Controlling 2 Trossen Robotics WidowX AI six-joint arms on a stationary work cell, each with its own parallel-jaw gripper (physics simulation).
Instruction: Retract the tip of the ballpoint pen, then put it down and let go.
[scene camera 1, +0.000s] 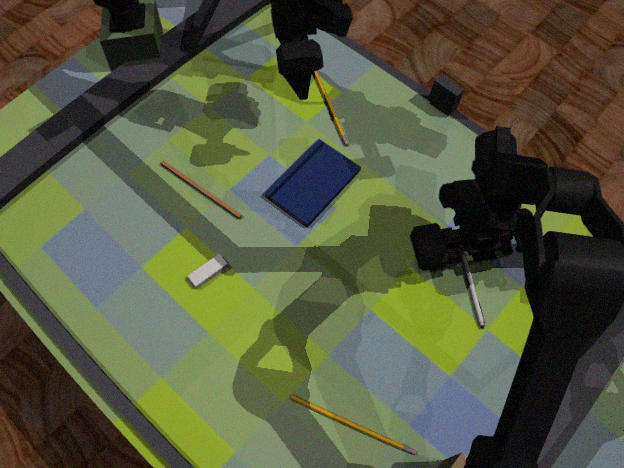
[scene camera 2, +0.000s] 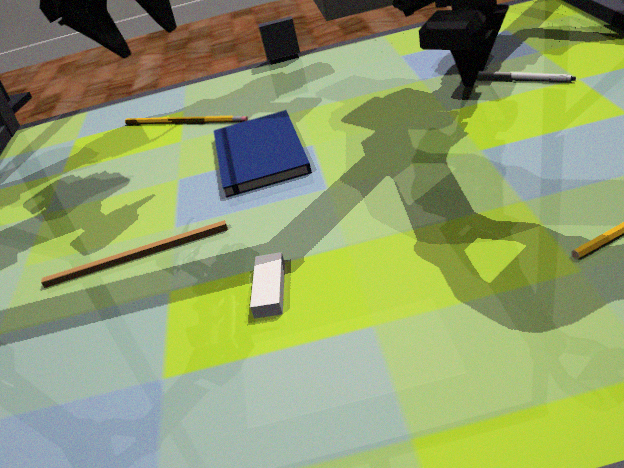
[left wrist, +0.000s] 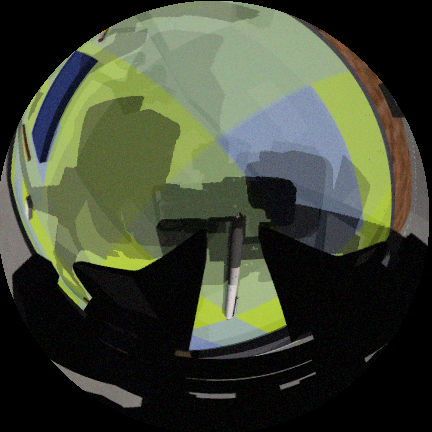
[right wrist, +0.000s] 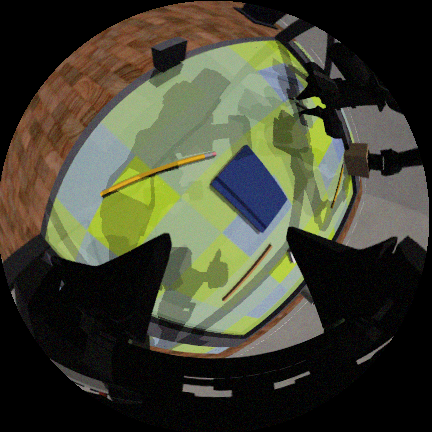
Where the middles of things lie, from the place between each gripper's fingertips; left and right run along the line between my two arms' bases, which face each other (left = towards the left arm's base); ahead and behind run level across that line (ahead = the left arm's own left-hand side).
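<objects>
Ballpoint pen (scene camera 2: 482, 74): 20 mm ahead of my left hand and 40 mm to the left of it. Brown pencil (scene camera 2: 221, 226): 290 mm ahead of my left hand and 330 mm to the right of it. By its middle, the ballpoint pen is nearer to my left hand than to my right hand.
The ballpoint pen is 70 mm behind my right hand, 390 mm to the left of it and 130 mm below it. The brown pencil is 10 mm to the left of my right hand, 200 mm ahead of it and 130 mm below it.
</objects>
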